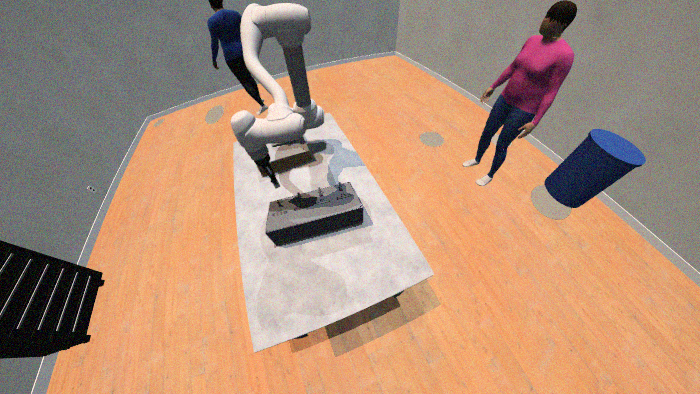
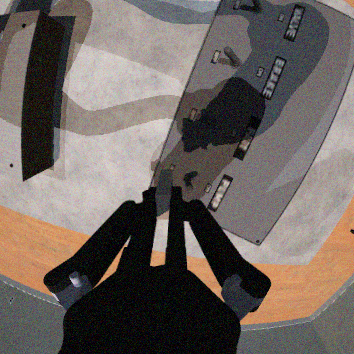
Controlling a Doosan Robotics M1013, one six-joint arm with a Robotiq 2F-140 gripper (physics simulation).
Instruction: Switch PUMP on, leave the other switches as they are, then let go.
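Places are measured from the arm's base along level axes (x ahead, y left, z up), in metres.
Pixels of known places: gripper, fingertip midpoint: [image 1: 277, 186] [image 2: 166, 179].
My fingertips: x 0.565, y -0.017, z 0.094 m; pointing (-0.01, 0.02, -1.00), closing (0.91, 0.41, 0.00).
Ahead of a thing's pixels: the offset from my fingertips to its top centre. Level surfaces: height alone.
The grey switch box [image 1: 317, 227] [image 2: 295, 170] stands on the table with a row of small levers on its top. The end lever {0.048 m ahead, 0.023 m right, 0.055 m down} [image 1: 280, 203] [image 2: 190, 179] is the one nearest my gripper. The label {0.118 m ahead, 0.019 m right, 0.076 m down} [image 2: 220, 192] beside it is too blurred to read surely as PUMP. Another lever {0.023 m ahead, 0.216 m left, 0.064 m down} [image 2: 230, 57] stands by the BRAKE label {0.106 m ahead, 0.220 m left, 0.076 m down} [image 2: 274, 78], and the VALVE label {0.100 m ahead, 0.340 m left, 0.076 m down} [image 2: 294, 23] is farther along. A dark shadow hides the switch between. My gripper [image 1: 276, 185] [image 2: 166, 179] is shut and empty, its fingertips over the box's edge, apart from the end lever. I cannot tell the switches' on or off positions.
A second, brownish box [image 1: 290, 158] [image 2: 41, 100] stands on the table {0.191 m down} [image 1: 310, 300] [image 2: 115, 70] near the arm's base. A person in pink [image 1: 535, 75], a blue barrel [image 1: 590, 170], a person in blue [image 1: 227, 37] and a black slatted object [image 1: 45, 300] are around the table.
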